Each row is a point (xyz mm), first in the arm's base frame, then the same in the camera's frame.
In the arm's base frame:
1: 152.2 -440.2 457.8
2: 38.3 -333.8 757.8
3: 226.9 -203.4 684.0
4: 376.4 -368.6 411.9
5: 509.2 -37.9 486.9
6: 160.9 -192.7 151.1
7: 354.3 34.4 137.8
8: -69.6 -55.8 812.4
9: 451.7 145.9 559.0
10: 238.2 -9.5 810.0
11: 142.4 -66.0 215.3
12: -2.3 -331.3 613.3
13: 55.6 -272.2 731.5
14: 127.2 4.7 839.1
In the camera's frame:
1: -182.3 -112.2 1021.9
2: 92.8 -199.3 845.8
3: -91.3 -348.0 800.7
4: -342.0 -290.1 1040.5
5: -431.8 -518.7 771.7
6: -516.6 -21.7 833.6
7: -679.0 -229.2 693.1
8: 108.3 -206.8 543.1
9: -397.2 -553.6 572.0
10: -44.7 -469.7 609.4
11: -489.9 -70.6 701.6
12: -12.3 -92.1 847.0
13: 45.2 -215.0 798.0
14: 25.7 -397.0 553.3

